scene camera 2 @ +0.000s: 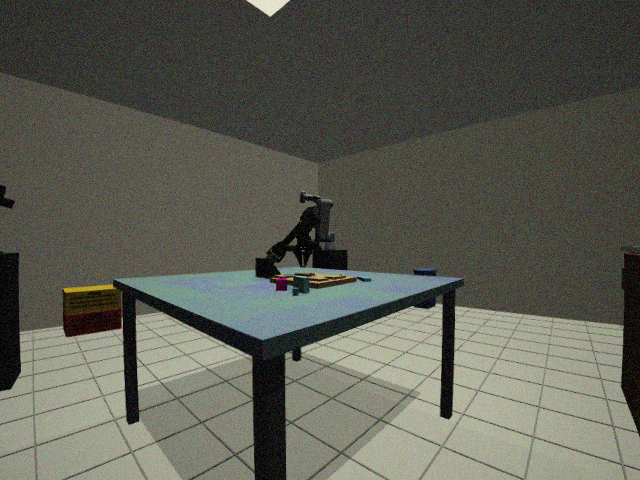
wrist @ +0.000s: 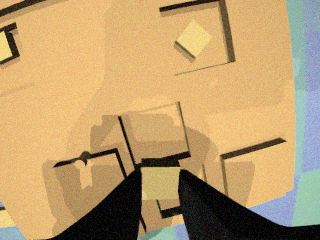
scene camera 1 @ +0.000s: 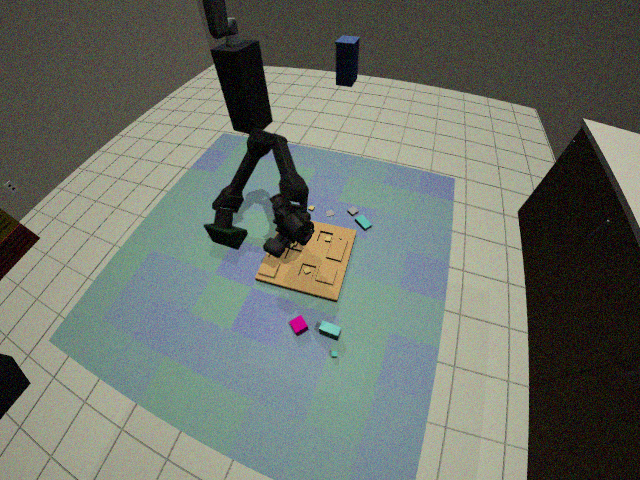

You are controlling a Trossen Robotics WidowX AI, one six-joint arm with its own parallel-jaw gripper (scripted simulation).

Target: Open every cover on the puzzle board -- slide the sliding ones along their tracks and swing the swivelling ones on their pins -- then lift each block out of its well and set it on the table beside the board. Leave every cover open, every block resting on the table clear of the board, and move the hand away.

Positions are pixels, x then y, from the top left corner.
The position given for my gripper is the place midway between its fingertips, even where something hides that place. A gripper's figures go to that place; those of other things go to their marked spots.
Labels:
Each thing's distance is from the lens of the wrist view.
my gripper (wrist: 159, 177): 0.10 m
tan puzzle board (wrist: 92, 83): 0.14 m

